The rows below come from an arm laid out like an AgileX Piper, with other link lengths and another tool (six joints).
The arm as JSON. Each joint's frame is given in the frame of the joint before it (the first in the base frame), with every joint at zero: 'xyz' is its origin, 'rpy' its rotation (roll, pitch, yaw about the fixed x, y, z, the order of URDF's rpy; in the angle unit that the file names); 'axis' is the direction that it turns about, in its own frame. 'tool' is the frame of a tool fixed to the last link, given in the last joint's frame.
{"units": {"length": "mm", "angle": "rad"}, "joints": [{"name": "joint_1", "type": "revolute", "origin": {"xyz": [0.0, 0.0, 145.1], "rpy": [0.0, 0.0, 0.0]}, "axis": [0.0, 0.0, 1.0]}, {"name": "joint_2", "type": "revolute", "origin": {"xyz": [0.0, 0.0, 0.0], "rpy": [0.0, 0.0, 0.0]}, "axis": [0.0, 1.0, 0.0]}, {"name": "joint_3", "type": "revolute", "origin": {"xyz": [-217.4, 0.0, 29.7], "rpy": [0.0, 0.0, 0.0]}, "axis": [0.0, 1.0, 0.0]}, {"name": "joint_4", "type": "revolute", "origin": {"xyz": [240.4, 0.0, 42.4], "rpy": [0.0, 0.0, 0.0]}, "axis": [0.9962, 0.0, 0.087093]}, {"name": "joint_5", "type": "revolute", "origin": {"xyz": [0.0, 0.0, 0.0], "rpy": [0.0, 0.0, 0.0]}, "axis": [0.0, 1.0, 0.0]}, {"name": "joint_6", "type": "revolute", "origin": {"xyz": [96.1, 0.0, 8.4], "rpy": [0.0, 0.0, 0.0]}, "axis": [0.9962, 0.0, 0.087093]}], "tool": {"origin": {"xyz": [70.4, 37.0, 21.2], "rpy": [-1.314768, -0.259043, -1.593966]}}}
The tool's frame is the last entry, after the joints.
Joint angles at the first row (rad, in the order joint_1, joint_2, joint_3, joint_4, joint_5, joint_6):
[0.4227 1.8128 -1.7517 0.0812 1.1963 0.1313]
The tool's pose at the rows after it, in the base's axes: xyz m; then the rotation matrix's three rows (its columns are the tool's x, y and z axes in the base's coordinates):
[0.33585 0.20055 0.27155], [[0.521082 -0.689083 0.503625], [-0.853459 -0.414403 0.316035], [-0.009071 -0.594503 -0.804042]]
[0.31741 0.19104 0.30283], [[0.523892 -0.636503 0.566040], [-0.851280 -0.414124 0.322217], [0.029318 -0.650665 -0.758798]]
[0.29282 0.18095 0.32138], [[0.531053 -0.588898 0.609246], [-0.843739 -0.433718 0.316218], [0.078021 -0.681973 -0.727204]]
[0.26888 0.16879 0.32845], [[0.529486 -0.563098 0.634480], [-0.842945 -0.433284 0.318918], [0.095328 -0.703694 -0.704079]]
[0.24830 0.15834 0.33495], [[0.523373 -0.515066 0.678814], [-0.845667 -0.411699 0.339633], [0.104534 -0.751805 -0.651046]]
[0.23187 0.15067 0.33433], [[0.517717 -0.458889 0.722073], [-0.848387 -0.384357 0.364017], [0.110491 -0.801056 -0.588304]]
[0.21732 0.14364 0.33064], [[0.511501 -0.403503 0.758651], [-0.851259 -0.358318 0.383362], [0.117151 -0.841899 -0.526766]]
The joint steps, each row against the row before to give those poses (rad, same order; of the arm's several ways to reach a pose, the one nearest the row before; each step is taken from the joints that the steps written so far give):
[-0.0001 -0.1125 0.0044 -0.0126 0.0426 -0.0015]
[0.0091 -0.1192 0.0356 -0.0296 0.0073 0.0000]
[0.0233 -0.1293 0.0749 -0.0448 0.0047 0.0000]
[0.0058 -0.1324 0.1095 -0.0145 -0.0104 0.0000]
[0.0000 -0.1407 0.1244 -0.0021 -0.0559 0.0000]
[0.0000 -0.1332 0.1405 0.0019 -0.0872 0.0000]
[0.0000 -0.1240 0.1324 0.0000 -0.0827 0.0000]

